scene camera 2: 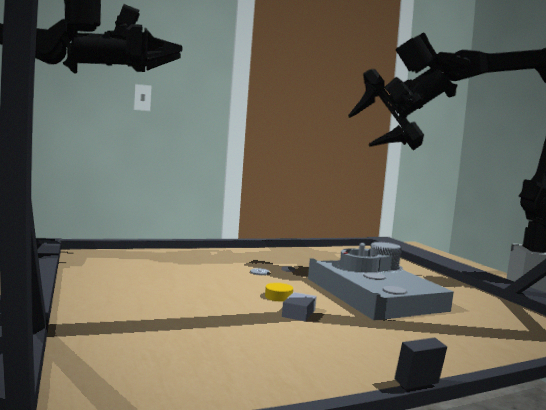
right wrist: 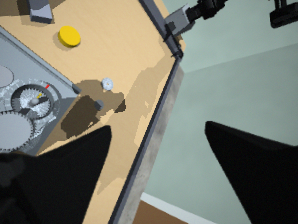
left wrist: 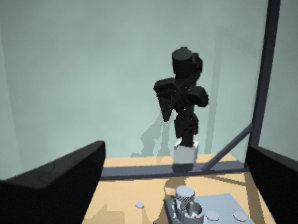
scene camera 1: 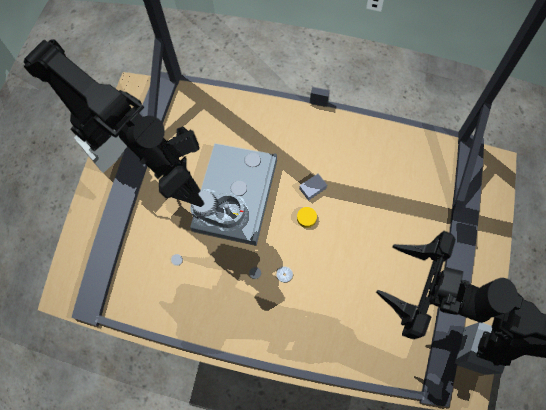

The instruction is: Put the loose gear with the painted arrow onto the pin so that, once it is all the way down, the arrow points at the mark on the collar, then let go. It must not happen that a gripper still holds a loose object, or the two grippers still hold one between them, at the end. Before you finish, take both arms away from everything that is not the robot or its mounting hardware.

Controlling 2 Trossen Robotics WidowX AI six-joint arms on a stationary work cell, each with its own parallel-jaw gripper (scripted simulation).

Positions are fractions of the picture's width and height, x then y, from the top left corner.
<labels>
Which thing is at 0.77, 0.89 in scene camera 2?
A black box.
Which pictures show my right gripper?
Scene camera 2, the right wrist view, the left wrist view and scene camera 1: all of them.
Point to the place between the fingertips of my left gripper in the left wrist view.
0.59, 0.67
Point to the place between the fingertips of my left gripper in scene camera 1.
At 0.70, 0.65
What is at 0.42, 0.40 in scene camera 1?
A grey fixture plate.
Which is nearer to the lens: the grey block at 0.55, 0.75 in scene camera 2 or the grey fixture plate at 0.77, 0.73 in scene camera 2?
The grey block.
</labels>
